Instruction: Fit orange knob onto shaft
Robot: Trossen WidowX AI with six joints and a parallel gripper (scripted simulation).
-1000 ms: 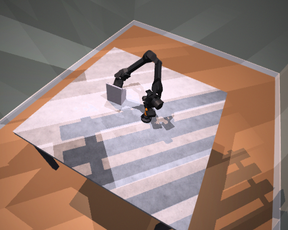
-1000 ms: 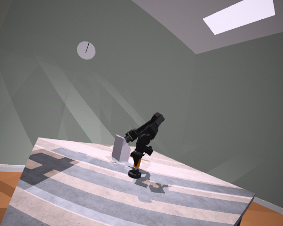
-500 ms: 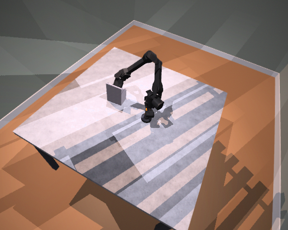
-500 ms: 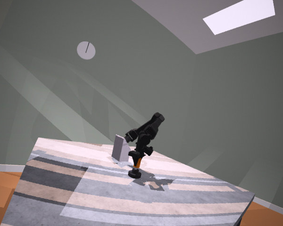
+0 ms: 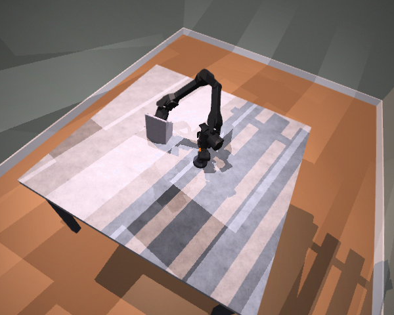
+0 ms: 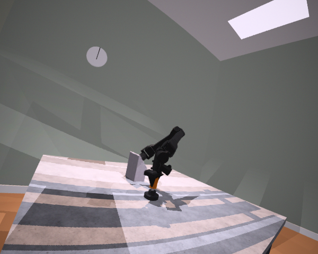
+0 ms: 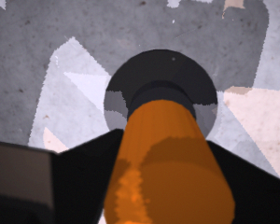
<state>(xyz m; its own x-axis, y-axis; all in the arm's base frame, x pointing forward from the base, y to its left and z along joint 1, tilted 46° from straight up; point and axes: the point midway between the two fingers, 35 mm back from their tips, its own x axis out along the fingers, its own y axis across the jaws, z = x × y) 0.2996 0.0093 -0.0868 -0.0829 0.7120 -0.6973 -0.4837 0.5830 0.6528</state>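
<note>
Now: the orange knob 3 cm above my gripper tip. The rest, counted from my gripper tip: round pedestal (4 cm below).
</note>
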